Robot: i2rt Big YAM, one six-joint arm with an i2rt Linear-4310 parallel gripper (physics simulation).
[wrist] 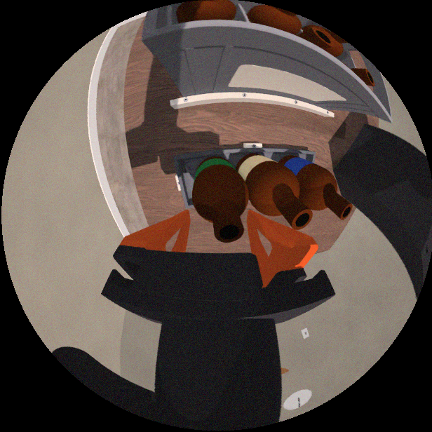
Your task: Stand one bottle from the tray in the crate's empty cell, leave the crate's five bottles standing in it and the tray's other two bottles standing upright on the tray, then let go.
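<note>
My gripper (218, 214) is open, its orange fingers apart on either side of the neck of the green-banded brown bottle, with nothing held. The green-banded bottle (220, 192) stands at the left of the grey tray (186, 195). The cream-banded bottle (272, 187) stands in the middle and the blue-banded bottle (318, 186) at the right of the tray. The grey crate (205, 60) is at the top of the view, with several brown bottles (206, 10) (274, 19) (322, 39) partly showing in it. The crate's empty cell cannot be made out.
A white strip with screws (244, 95) runs along the crate's near foot. Small white brackets (252, 145) (178, 182) sit at the tray's edges. The wooden table (240, 117) has a pale raised rim (94, 125) at the left. A large black shape (390, 185) stands at the right.
</note>
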